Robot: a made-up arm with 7 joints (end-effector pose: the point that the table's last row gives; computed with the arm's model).
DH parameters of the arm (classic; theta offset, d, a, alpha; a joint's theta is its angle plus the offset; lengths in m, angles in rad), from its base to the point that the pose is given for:
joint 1: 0 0.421 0 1.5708
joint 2: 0 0.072 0 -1.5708
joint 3: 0 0.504 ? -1.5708
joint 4: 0 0.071 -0.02 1.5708
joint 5: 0 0.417 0 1.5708
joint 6: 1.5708 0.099 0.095 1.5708
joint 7: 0 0.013 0 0
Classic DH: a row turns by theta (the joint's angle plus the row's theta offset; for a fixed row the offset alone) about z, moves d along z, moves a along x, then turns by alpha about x.
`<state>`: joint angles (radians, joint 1 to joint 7).
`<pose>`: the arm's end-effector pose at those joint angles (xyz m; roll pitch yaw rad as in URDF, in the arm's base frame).
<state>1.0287 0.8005 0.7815 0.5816 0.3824 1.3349 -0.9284</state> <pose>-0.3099 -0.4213 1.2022 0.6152 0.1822 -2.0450</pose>
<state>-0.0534 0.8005 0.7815 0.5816 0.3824 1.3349 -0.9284</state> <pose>-0.5175 0.0758 1.2022 0.6152 0.1822 -3.1271</pose>
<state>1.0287 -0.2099 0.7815 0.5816 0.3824 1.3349 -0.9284</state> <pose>0.1574 0.3545 1.2774 0.5304 -0.8254 -2.0144</pose>
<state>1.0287 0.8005 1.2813 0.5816 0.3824 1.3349 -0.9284</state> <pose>-0.4080 -0.4288 1.1435 0.9624 0.0869 -1.6461</pose>
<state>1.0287 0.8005 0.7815 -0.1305 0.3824 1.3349 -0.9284</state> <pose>-0.2089 -0.6868 1.0584 0.3435 0.7453 -1.8004</pose>
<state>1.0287 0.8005 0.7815 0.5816 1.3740 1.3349 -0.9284</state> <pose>-0.3366 -0.2974 1.1984 0.7123 -0.2958 -1.1784</pose>
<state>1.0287 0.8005 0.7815 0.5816 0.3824 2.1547 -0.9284</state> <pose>-0.2729 -0.4125 1.1359 0.0119 0.6419 -1.8841</pose>
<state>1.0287 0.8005 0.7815 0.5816 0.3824 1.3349 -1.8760</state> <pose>-0.3099 -0.4213 1.2022 0.2254 0.6024 -2.9803</pose>
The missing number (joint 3, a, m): 0.032
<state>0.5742 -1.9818 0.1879 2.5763 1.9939 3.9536 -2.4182</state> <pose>0.0313 0.1684 0.2141 -1.2299 0.6148 -1.6619</pose>
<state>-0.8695 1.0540 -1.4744 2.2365 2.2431 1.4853 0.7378</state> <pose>-0.3343 -0.1775 0.5684 1.7660 0.6256 -0.1385</pose>
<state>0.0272 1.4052 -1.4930 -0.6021 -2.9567 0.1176 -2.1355</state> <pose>-0.8738 0.2079 0.7129 -2.2587 1.0399 -1.0357</pose>
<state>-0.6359 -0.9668 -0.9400 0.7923 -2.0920 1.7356 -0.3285</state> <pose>0.5972 -0.6684 0.6219 -3.0844 1.4675 2.0018</pose>
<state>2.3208 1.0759 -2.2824 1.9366 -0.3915 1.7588 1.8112</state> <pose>0.7114 -0.1215 0.3964 -2.4964 0.7109 -1.6747</pose>
